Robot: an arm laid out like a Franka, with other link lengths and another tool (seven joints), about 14 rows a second.
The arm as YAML. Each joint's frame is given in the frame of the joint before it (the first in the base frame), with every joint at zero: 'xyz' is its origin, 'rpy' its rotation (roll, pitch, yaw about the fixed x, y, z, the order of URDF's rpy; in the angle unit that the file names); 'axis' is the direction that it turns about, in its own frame. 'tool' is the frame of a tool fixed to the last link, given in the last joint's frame.
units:
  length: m
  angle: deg
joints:
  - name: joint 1
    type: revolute
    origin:
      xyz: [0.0, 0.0, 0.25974]
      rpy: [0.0, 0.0, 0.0]
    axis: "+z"
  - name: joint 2
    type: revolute
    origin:
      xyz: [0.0, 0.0, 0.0]
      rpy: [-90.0, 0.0, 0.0]
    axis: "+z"
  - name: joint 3
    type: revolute
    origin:
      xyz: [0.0, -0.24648, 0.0]
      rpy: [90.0, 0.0, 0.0]
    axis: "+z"
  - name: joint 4
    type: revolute
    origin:
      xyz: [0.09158, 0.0, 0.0]
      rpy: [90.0, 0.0, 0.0]
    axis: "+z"
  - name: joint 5
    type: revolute
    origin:
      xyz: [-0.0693, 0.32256, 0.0]
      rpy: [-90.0, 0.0, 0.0]
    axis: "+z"
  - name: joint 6
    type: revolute
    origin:
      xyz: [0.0, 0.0, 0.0]
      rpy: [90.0, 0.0, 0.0]
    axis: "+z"
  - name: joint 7
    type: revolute
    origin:
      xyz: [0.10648, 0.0, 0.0]
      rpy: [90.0, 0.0, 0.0]
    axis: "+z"
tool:
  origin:
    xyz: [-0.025, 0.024, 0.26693]
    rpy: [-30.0, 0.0, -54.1]
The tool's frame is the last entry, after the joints.
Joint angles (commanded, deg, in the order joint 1, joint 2, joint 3, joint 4, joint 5, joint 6, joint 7), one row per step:
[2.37, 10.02, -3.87, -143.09, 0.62, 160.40, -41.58]
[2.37, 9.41, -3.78, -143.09, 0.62, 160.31, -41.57]
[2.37, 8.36, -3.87, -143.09, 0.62, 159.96, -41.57]
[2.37, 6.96, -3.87, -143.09, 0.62, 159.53, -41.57]
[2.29, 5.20, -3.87, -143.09, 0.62, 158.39, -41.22]
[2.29, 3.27, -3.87, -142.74, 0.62, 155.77, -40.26]
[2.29, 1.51, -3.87, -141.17, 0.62, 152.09, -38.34]
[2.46, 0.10, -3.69, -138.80, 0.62, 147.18, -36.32]
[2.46, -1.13, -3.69, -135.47, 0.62, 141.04, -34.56]
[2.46, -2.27, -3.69, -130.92, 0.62, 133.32, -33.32]
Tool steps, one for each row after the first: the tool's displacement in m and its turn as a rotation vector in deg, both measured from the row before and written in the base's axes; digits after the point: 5 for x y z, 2 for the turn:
[0.00263, 0.00095, 0.00482, 0.04, -0.52, 0.08]
[0.00338, -0.00056, 0.00792, 0.04, -0.70, -0.09]
[0.00456, 0.00033, 0.01070, 0.07, -0.97, 0.00]
[0.00256, -0.00017, 0.01195, 0.17, -0.62, -0.43]
[-0.00079, 0.00074, 0.01186, 0.33, 0.33, -0.94]
[0.00281, 0.00074, 0.01612, 0.48, 0.34, -1.88]
[0.00178, 0.00378, 0.01626, 0.48, 1.13, -1.61]
[0.00161, 0.00075, 0.01964, 0.39, 1.59, -1.70]
[0.00136, 0.00070, 0.02563, 0.30, 2.04, -1.17]

